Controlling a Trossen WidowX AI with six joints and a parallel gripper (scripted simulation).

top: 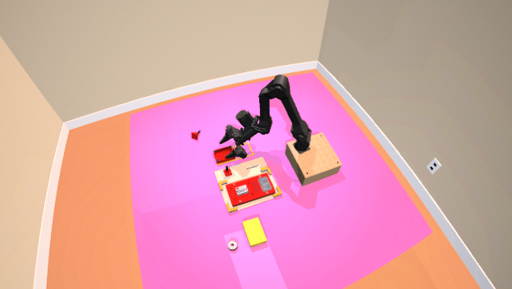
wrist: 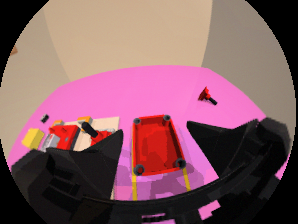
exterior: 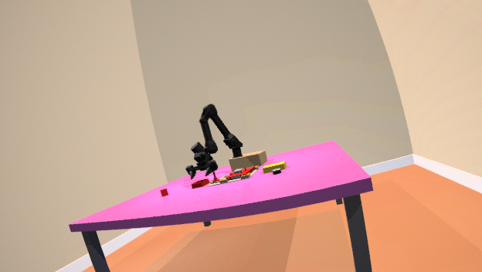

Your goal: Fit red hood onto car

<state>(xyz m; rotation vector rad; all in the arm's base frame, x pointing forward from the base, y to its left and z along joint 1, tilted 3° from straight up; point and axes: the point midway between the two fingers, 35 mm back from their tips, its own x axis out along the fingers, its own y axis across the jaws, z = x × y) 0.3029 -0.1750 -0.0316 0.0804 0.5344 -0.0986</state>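
My gripper tip is 1 cm past the red hood and 4 cm above it. The rest, counted from my gripper tip: yellow block: 5 cm ahead, 42 cm to the left, 3 cm below.
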